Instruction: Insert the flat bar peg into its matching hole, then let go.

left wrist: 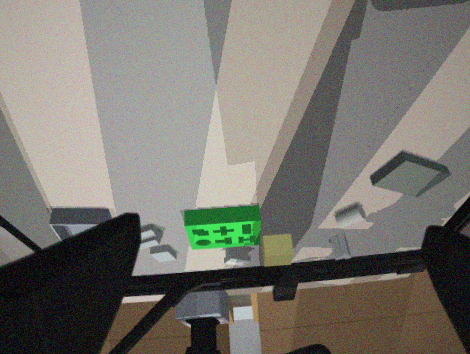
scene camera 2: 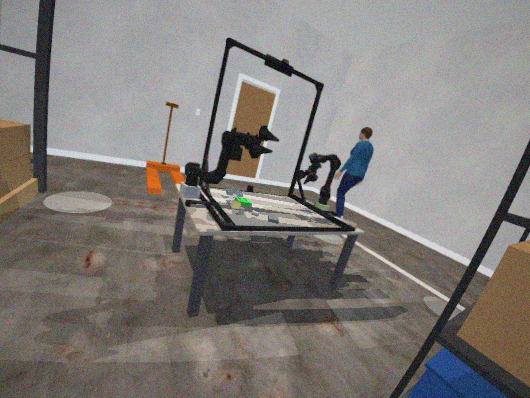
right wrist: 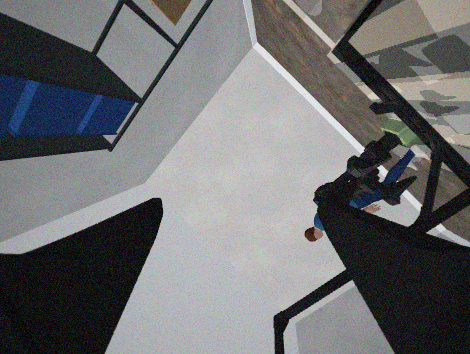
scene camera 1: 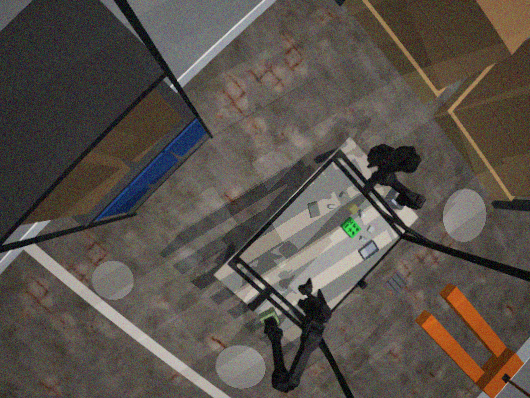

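A green block (scene camera 1: 350, 227) (scene camera 2: 243, 201) (left wrist: 222, 230) with several shaped holes lies on the table (scene camera 1: 303, 258) (scene camera 2: 202, 226) near the right arm's end. A yellow cube (scene camera 1: 353, 208) (left wrist: 277, 249) sits right next to it. Several small grey pegs lie around them, such as one peg (left wrist: 349, 214) and another peg (left wrist: 163, 253); I cannot tell which is the flat bar. My left gripper (scene camera 1: 305, 286) (scene camera 2: 303, 176) is open and empty, high over its end of the table. My right gripper (scene camera 2: 268, 143) (right wrist: 241, 204) is open and empty, raised high and pointing at the wall.
A black frame (scene camera 1: 287, 209) (scene camera 2: 218, 114) stands around the table top. A flat grey plate (scene camera 1: 313, 209) (left wrist: 393, 175) and a grey tray (scene camera 1: 368, 249) lie on the table. A person in blue (scene camera 2: 358, 166) walks behind the table. A blue shelf rack (scene camera 1: 153, 170) stands far off.
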